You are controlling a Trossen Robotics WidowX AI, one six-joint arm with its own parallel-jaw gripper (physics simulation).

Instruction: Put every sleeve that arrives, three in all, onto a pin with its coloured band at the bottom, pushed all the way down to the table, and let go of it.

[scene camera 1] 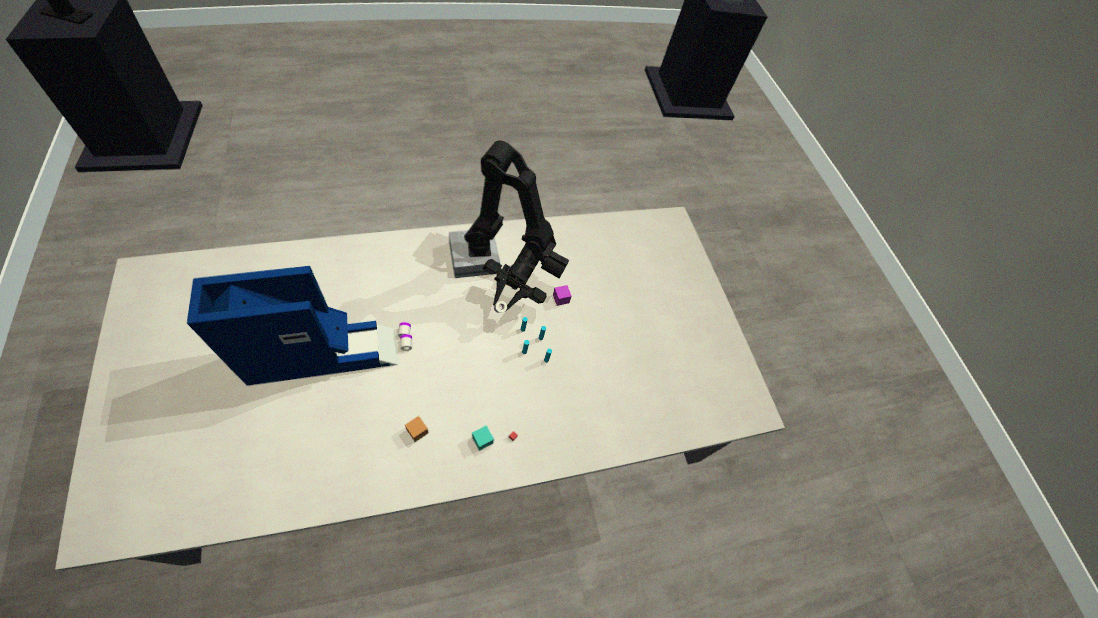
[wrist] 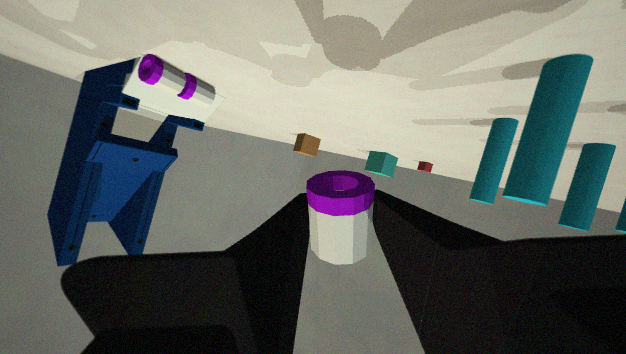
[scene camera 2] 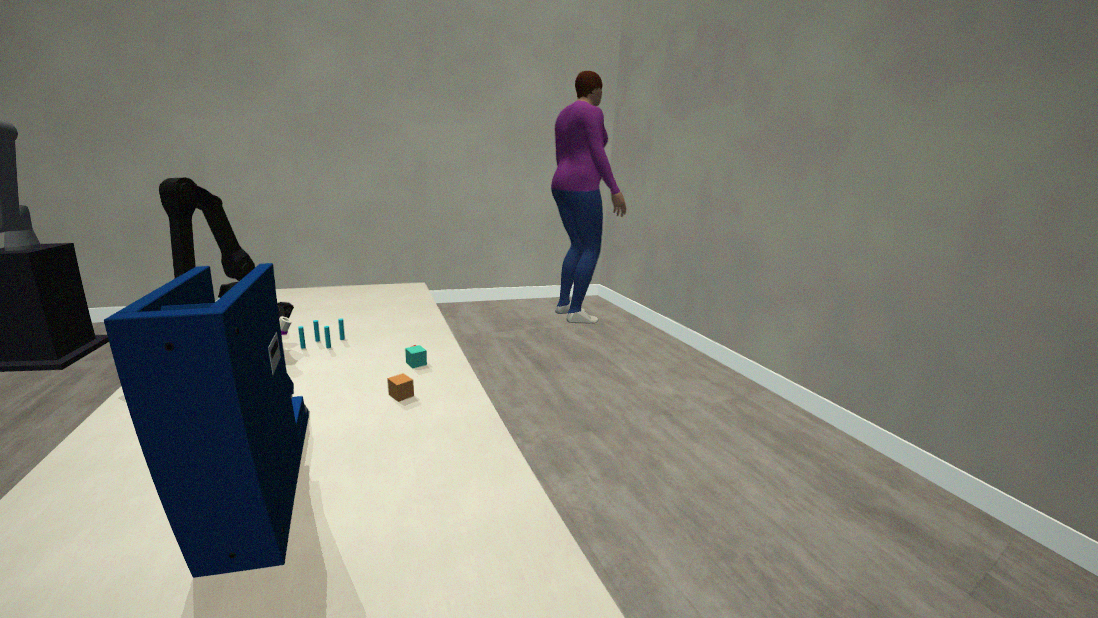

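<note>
My gripper [scene camera 1: 501,304] [wrist: 338,200] is shut on a white sleeve [scene camera 1: 500,307] [scene camera 2: 285,323] [wrist: 340,235] and holds it above the table, beside the pins. Its purple band faces down towards the table; the wrist view shows the table at the top. Several upright teal pins, including one pin [scene camera 1: 524,324] [scene camera 2: 301,337] [wrist: 550,130] and another [scene camera 1: 547,355] [scene camera 2: 341,330], stand bare. Two more sleeves lie on their sides end to end at the chute's mouth: one sleeve [scene camera 1: 404,330] [wrist: 170,74] and the other [scene camera 1: 405,343] [wrist: 204,91]. They are hidden in scene camera 2.
The blue chute [scene camera 1: 261,345] [scene camera 2: 176,429] [wrist: 70,160] stands at the left. A magenta cube [scene camera 1: 562,294] is near the pins. An orange cube [scene camera 1: 416,428] [scene camera 2: 400,386], a teal cube [scene camera 1: 482,437] [scene camera 2: 415,356] and a small red cube [scene camera 1: 513,436] lie near the front edge. A person [scene camera 2: 580,153] stands beyond.
</note>
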